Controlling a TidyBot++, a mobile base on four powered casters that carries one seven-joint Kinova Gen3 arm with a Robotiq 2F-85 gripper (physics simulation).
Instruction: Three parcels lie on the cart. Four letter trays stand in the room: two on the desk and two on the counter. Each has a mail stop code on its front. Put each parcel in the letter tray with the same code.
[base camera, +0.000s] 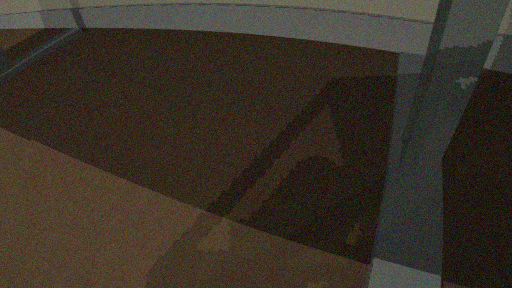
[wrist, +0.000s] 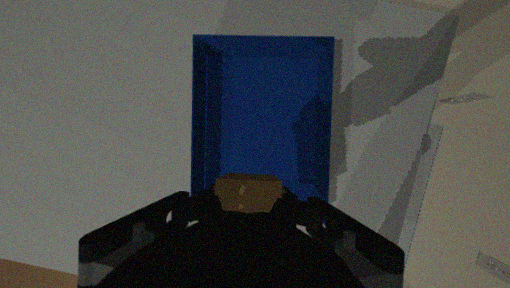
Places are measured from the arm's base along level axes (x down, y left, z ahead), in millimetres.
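Where they show: gripper, fingertip midpoint: (wrist: 250, 189).
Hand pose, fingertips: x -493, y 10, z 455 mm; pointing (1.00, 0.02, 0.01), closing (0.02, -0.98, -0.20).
Things, the pixels of their centre, and the offset from my fingertips. Level surfaces: height alone.
- brown parcel, body centre: (wrist: 246, 249) dx -31, dy +9, dz -44 mm
- blue letter tray, body centre: (wrist: 260, 132) dx +137, dy -26, dz +68 mm
- pale top, its level: dx +170 mm
- brown floor, its level: dx +890 mm
My gripper (wrist: 250, 189) is shut on a brown parcel (wrist: 249, 194) at the lower middle of the wrist view. The parcel is above the near end of a blue letter tray (wrist: 270, 105), which stands on a pale grey top. The tray's inside shows a flat blue floor with dark shadows along the left and right. The tray's front and its code are hidden behind the gripper and parcel. No code shows on the parcel. The gripper does not show in the base camera view.
In the wrist view the pale top (wrist: 100, 110) extends left of the tray; its right edge is near a beige wall (wrist: 465, 185). In the base camera view a grey leg (base camera: 415, 200) stands at the right, with a grey bar (base camera: 45, 50) at the upper left, over brown floor (base camera: 90, 210).
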